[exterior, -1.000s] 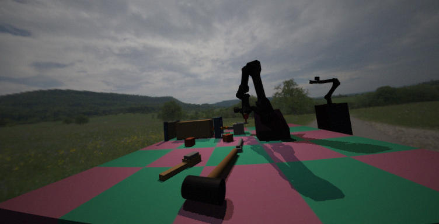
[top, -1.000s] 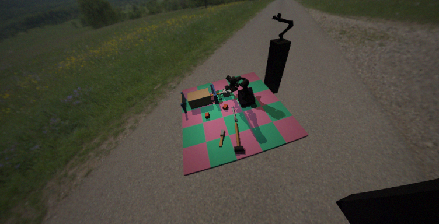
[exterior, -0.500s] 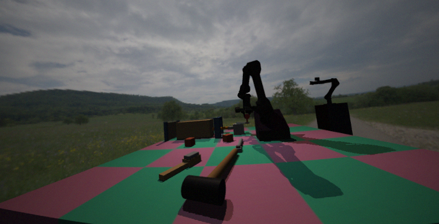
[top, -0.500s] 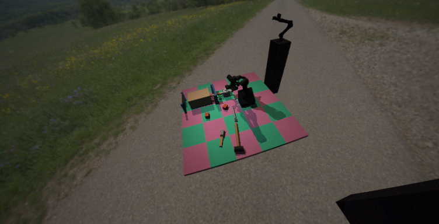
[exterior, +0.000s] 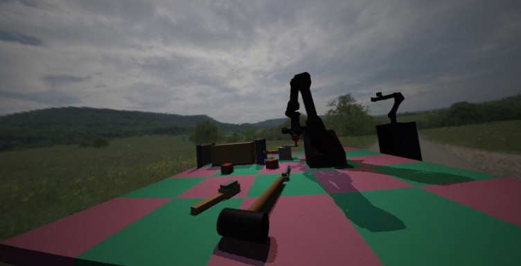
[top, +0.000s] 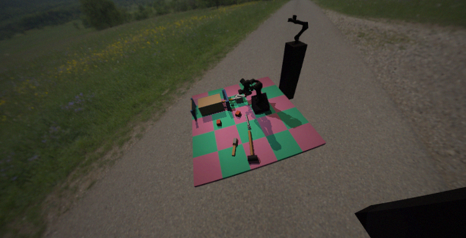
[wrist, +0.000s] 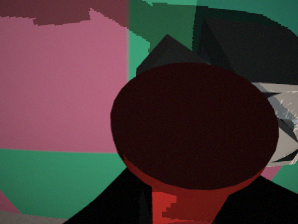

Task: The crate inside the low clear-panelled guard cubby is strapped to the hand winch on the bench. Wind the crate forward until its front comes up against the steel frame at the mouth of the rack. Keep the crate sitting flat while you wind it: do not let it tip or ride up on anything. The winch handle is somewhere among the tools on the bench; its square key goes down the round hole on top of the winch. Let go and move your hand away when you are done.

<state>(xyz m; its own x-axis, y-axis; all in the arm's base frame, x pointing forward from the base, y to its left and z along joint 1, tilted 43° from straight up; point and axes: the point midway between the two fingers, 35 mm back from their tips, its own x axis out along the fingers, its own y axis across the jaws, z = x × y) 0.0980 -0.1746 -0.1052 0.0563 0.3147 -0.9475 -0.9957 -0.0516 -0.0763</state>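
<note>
Now: the winch handle 3 cm ahead of my gripper tip and 3 cm below it. Also, from my gripper tip: grey winch (7 cm ahead, 4 cm to the right, 10 cm below); then red knob (2 cm to the left); then frame (24 cm ahead, 3 cm to the right, 2 cm below).
</note>
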